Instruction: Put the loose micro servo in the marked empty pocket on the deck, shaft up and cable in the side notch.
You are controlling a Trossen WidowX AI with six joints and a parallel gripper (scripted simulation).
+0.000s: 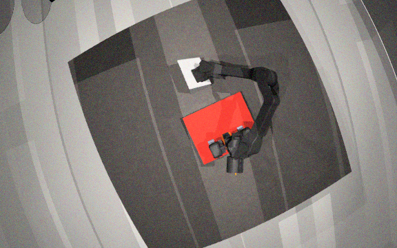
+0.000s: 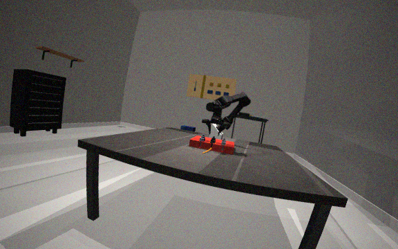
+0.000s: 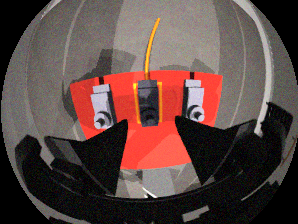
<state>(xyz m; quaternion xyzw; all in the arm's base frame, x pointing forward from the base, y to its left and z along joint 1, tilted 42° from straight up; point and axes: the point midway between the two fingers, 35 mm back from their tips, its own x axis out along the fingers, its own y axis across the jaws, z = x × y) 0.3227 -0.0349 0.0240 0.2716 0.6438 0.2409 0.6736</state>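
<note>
The red deck lies 10 cm behind my gripper tip and 7 cm below it.
</note>
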